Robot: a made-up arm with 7 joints. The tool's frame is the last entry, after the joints.
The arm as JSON. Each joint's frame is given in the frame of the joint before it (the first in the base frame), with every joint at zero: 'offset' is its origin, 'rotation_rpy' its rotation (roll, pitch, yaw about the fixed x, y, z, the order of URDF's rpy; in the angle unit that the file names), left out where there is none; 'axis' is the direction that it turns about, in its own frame. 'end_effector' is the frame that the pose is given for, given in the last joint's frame.
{
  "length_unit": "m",
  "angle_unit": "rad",
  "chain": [
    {
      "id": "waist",
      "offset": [
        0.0,
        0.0,
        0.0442
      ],
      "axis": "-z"
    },
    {
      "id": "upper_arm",
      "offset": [
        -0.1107,
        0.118,
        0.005
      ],
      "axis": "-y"
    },
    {
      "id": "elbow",
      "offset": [
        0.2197,
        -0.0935,
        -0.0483
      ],
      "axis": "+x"
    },
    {
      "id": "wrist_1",
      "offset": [
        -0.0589,
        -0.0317,
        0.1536
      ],
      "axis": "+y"
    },
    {
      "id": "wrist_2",
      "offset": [
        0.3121,
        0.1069,
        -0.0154
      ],
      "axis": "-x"
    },
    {
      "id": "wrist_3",
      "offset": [
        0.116,
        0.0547,
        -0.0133
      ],
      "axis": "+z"
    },
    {
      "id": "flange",
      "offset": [
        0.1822,
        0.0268,
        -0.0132
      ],
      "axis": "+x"
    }
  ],
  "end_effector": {
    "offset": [
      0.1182,
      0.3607,
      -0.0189
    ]
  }
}
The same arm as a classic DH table. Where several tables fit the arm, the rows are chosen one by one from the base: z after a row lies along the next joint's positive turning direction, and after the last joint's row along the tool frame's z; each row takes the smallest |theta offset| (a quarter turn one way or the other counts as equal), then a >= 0, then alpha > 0; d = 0 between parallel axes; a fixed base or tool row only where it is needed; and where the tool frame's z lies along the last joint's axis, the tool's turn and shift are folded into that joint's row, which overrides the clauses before.
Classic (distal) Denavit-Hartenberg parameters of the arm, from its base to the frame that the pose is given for. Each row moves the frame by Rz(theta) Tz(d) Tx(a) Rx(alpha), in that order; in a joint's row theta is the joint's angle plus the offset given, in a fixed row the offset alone. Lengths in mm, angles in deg.
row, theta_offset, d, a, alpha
base (fixed), 0, 0, 0, 180
waist, 0, -49.2, -110.7, -90
upper_arm, -90, -24.5, 48.3, -90
elbow, 0, 160.8, -153.6, -90
wrist_1, 0, 75.2, 15.4, -90
wrist_2, -90, -428.1, 54.7, 90
wrist_3, 0, -26.5, 26.8, 90
flange, 0, 300.4, 360.7, -90
tool (fixed), -90, -18.9, 0, 0

